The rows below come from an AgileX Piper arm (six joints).
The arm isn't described. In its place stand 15 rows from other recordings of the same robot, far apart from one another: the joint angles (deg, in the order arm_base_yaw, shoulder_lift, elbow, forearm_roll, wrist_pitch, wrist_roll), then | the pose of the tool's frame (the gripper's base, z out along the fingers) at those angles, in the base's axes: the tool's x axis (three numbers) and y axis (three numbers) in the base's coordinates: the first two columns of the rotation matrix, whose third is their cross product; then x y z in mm.
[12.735 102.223 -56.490 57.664 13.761 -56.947] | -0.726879 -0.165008 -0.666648 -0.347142 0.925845 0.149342 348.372 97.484 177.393
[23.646 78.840 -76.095 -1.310 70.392 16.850] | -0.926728 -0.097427 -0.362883 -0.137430 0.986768 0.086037 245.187 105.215 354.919
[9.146 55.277 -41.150 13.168 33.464 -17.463] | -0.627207 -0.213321 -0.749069 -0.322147 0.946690 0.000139 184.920 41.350 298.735
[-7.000 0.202 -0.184 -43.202 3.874 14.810] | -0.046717 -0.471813 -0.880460 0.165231 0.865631 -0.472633 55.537 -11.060 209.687
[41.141 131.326 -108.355 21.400 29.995 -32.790] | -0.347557 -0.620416 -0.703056 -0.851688 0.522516 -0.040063 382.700 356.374 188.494
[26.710 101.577 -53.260 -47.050 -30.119 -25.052] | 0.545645 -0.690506 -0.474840 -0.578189 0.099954 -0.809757 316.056 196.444 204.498
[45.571 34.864 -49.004 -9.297 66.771 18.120] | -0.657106 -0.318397 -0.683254 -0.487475 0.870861 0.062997 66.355 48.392 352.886
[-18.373 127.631 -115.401 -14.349 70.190 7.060] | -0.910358 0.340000 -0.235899 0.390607 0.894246 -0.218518 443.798 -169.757 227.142
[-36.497 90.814 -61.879 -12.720 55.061 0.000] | -0.859536 0.479088 -0.177969 0.508362 0.837298 -0.201246 230.458 -190.944 235.520
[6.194 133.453 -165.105 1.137 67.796 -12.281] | -0.477841 -0.258403 -0.839581 -0.226472 0.959686 -0.166473 485.157 54.335 421.703
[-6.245 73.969 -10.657 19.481 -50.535 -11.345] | -0.154829 0.039451 -0.987153 0.361258 0.932264 -0.019404 192.565 -44.641 188.822
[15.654 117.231 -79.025 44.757 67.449 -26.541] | -0.939607 -0.341944 -0.014551 -0.268408 0.709828 0.651230 351.775 160.028 168.444
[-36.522 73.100 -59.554 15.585 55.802 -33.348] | -0.860803 0.135538 -0.490559 0.158192 0.987397 -0.004776 209.636 -130.084 309.597
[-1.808 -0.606 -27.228 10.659 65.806 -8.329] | -0.529671 -0.050668 -0.846689 -0.147505 0.988507 0.033121 -7.961 15.612 264.719
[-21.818 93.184 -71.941 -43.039 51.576 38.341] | -0.705308 0.412397 -0.576601 0.678166 0.629420 -0.379370 298.348 -171.851 287.926
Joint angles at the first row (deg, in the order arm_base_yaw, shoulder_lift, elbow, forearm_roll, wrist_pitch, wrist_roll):
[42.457 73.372 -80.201 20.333 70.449 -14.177]
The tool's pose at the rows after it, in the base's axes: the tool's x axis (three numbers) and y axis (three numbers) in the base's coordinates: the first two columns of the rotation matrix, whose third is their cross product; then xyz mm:
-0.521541 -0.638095 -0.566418 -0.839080 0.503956 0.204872 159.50 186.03 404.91
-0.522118 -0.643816 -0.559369 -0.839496 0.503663 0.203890 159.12 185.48 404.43
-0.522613 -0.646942 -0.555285 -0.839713 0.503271 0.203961 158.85 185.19 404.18
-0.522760 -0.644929 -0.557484 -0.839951 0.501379 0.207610 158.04 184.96 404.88
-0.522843 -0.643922 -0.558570 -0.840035 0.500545 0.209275 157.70 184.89 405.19
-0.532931 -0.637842 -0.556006 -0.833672 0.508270 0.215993 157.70 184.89 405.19
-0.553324 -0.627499 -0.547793 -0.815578 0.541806 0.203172 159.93 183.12 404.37
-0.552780 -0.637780 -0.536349 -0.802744 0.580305 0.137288 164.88 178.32 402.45
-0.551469 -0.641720 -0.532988 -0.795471 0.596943 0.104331 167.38 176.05 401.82
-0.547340 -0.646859 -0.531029 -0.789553 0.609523 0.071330 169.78 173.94 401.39
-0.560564 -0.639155 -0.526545 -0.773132 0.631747 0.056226 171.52 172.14 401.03
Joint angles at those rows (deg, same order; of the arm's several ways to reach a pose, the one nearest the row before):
[42.458 73.371 -80.201 20.161 70.565 -14.176]
[42.457 73.372 -80.200 19.995 71.058 -14.177]
[42.457 73.372 -80.202 19.937 71.350 -14.177]
[42.456 73.232 -80.201 20.202 71.377 -14.178]
[42.458 73.174 -80.202 20.323 71.377 -14.176]
[42.458 73.174 -80.202 20.323 71.377 -13.485]
[42.458 73.174 -80.201 18.366 71.197 -11.485]
[42.457 73.175 -80.203 13.603 71.198 -10.193]
[42.458 73.174 -80.202 11.319 71.079 -9.624]
[42.457 73.175 -80.201 9.182 70.915 -9.284]
[42.457 73.173 -80.200 7.498 70.914 -7.851]

